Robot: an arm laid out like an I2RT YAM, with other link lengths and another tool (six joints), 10 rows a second.
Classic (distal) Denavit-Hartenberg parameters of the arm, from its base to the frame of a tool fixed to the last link. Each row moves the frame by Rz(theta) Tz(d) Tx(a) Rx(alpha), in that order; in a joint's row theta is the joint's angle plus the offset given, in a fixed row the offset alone. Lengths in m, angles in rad.
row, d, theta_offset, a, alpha
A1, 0.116, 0, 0.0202, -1.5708
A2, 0, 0, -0.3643, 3.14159
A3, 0, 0.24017, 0.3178, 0
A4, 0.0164, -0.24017, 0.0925, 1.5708
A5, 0.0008, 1.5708, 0, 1.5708
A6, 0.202, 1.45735, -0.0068, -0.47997
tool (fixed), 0.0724, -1.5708, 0, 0
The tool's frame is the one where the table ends.
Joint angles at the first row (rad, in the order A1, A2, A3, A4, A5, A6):
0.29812, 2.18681, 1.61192, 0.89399, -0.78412, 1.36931
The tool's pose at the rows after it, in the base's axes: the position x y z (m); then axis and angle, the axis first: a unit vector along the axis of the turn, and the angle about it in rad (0 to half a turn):
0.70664 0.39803 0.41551 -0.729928 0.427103 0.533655 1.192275
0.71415 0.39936 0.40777 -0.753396 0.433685 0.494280 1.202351
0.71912 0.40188 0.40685 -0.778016 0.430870 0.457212 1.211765
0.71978 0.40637 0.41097 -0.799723 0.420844 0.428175 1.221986
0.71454 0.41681 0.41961 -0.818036 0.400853 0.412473 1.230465
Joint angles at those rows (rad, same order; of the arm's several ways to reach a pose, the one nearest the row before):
0.29812, 2.18682, 1.61538, 0.83904, -0.76696, 1.29644
0.29888, 2.18681, 1.62988, 0.77914, -0.74979, 1.22664
0.30156, 2.18376, 1.65275, 0.71965, -0.73491, 1.15988
0.30728, 2.17614, 1.67563, 0.66626, -0.72499, 1.10303
0.32140, 2.16811, 1.69888, 0.62735, -0.72041, 1.06069

